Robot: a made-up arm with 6 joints.
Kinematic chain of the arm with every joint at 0, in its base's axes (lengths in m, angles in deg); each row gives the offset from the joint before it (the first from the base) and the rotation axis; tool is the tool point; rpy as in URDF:
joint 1: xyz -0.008 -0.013 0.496 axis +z
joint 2: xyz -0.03 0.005 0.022 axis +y
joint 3: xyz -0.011 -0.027 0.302 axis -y
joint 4: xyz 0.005 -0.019 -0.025 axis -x
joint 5: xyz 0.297 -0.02 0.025 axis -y
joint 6: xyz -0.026 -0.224 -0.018 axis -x
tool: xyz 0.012 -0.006 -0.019 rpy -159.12 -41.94 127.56
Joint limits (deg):
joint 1: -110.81..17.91
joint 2: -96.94..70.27
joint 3: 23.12..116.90
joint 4: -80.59..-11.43
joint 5: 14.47..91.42
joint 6: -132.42..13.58
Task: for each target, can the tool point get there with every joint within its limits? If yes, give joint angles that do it. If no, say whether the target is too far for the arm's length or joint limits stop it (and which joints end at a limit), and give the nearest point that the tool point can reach.
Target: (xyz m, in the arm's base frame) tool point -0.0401 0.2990 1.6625
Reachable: no: too far | nearest point -0.0300 0.1946 1.2324 | short by 0.443 m
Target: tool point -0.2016 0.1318 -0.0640
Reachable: no: joint limits stop it (at a limit: joint 1, joint 2, joint 3, joint 5, joint 6) | nearest point -0.2013 -0.2120 0.2287 | short by 0.452 m
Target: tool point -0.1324 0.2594 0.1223
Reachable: no: joint limits stop it (at a limit: joint 2, joint 3, joint 4, joint 5, joint 6) | nearest point -0.2813 0.5854 0.3566 | short by 0.428 m
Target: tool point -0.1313 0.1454 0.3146
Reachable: no: joint limits stop it (at a limit: joint 1, joint 2, joint 3, joint 5, joint 6) | nearest point -0.2033 -0.2117 0.2291 | short by 0.374 m
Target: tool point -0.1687 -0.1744 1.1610
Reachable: yes | joints 5.31 -31.32 93.57 -60.66 29.46 -29.80
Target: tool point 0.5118 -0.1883 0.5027
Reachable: yes | joints -7.08 55.09 62.68 -72.10 22.32 -97.80
